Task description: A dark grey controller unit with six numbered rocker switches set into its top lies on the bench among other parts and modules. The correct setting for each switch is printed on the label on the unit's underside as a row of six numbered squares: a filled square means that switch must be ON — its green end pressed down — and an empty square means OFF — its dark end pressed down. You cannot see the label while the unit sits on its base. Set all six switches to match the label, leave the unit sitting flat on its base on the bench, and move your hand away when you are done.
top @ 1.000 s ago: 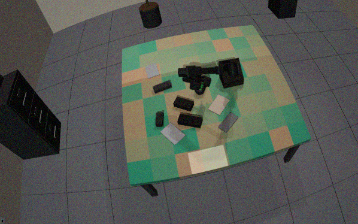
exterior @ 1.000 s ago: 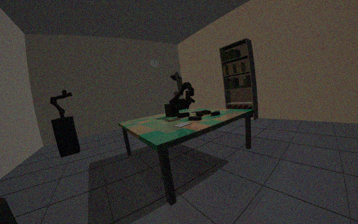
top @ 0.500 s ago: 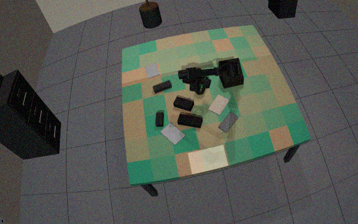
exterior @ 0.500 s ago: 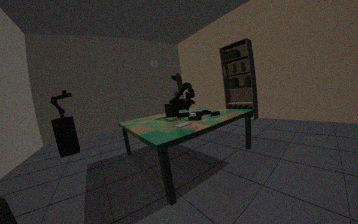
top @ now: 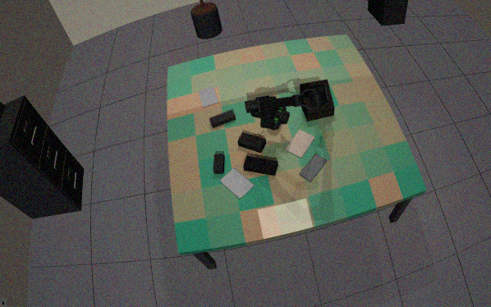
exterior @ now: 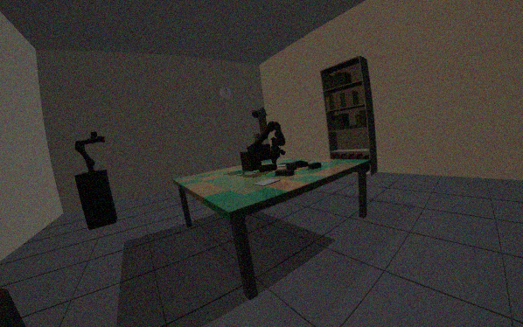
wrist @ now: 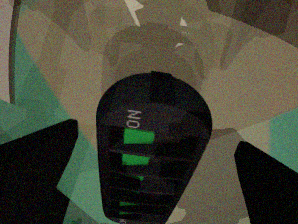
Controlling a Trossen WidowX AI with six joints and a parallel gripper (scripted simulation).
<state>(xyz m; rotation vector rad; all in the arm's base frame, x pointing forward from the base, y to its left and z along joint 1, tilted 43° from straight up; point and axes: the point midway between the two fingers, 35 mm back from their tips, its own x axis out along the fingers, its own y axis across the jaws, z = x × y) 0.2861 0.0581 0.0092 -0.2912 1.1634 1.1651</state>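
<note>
The module is 130 mm ahead of my gripper tip, 70 mm to the left of it and 30 mm below it.
</note>
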